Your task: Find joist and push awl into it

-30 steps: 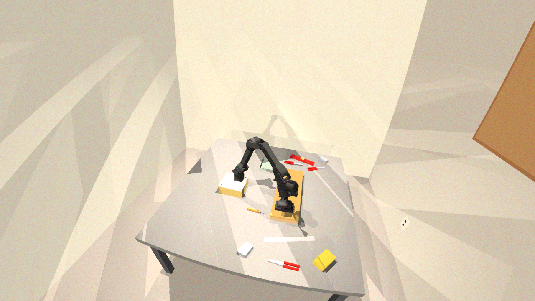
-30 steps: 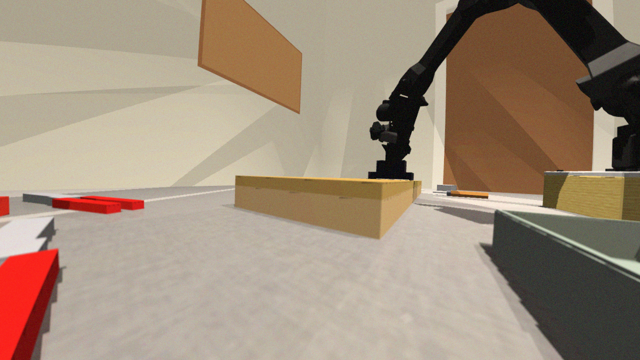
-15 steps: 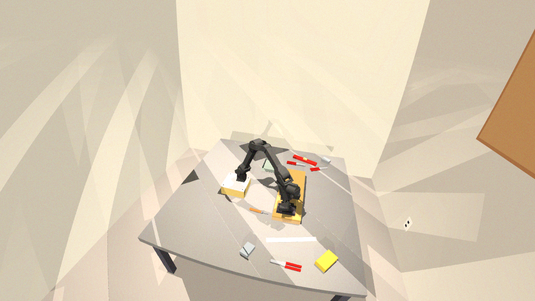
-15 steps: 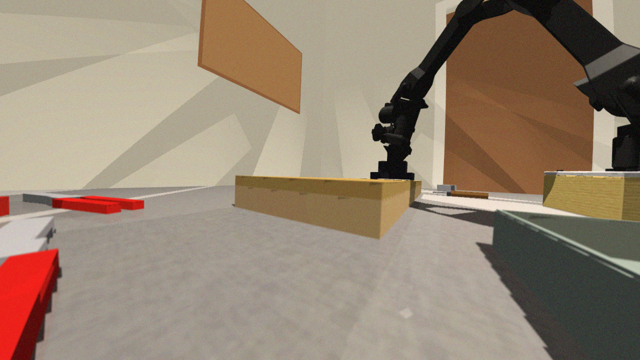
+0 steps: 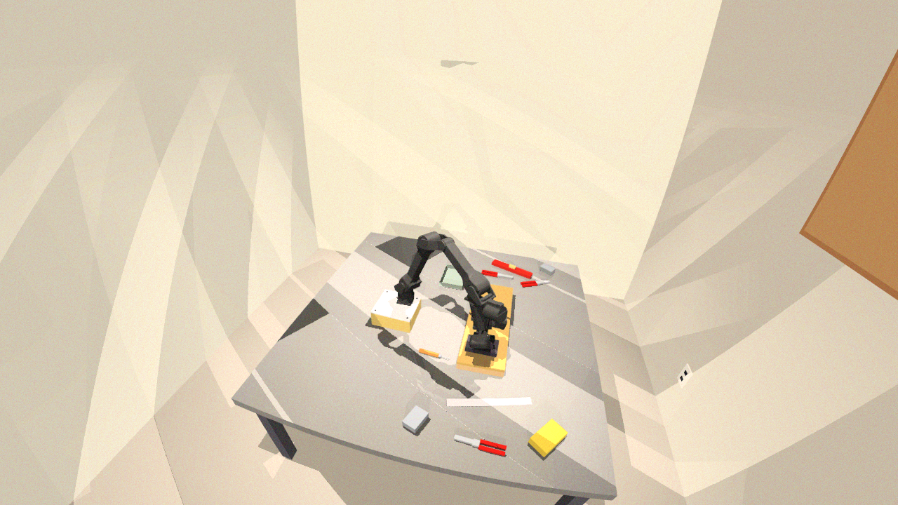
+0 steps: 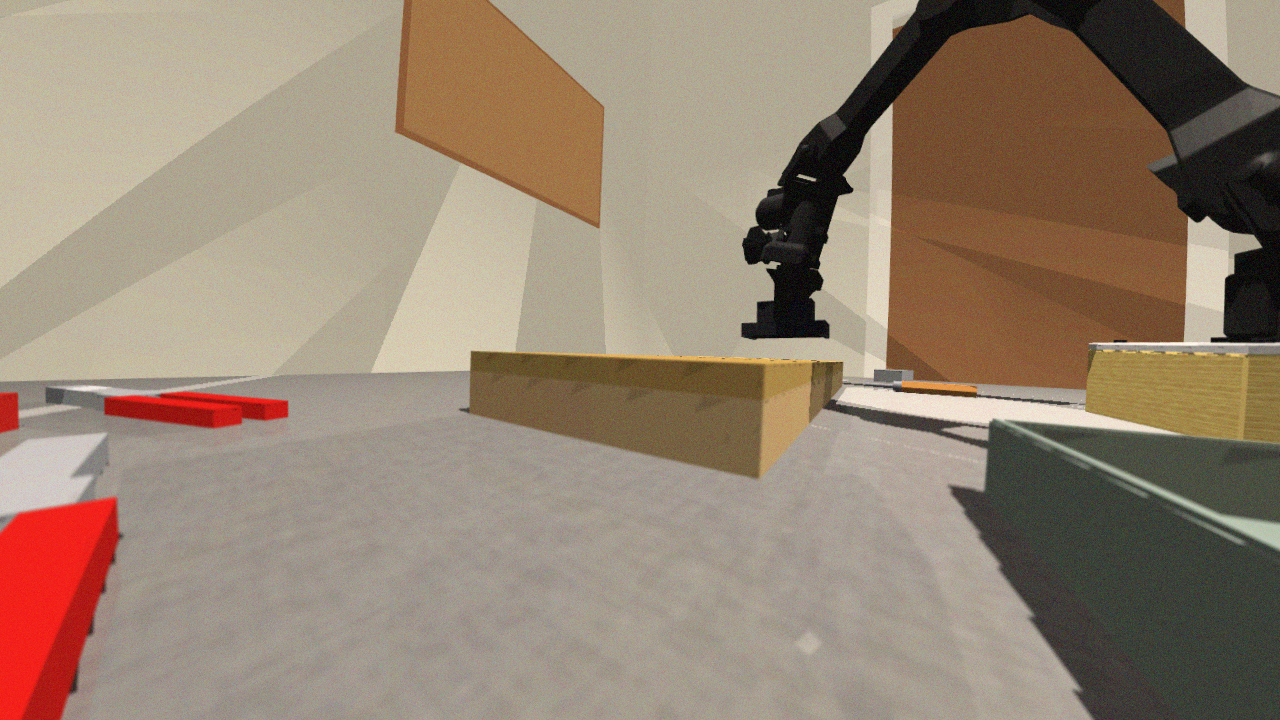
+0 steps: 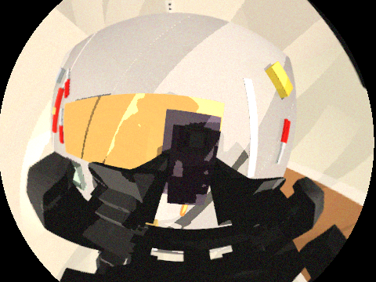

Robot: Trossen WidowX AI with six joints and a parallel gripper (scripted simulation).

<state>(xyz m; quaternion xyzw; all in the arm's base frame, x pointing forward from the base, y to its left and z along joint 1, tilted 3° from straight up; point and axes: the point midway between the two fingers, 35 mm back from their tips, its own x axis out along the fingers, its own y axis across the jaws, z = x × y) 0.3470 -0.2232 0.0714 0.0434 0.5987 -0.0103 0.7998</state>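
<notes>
The pale green tray is 520 mm to the left of my gripper tip, 180 mm behind it and 90 mm below it. The rest, counted from my gripper tip: white strip: 190 mm to the right, 100 mm below, 40 mm ahead; then stud finder: 20 mm above, 10 mm ahead; then awl: 170 mm behind, 90 mm below, 10 mm to the right.
</notes>
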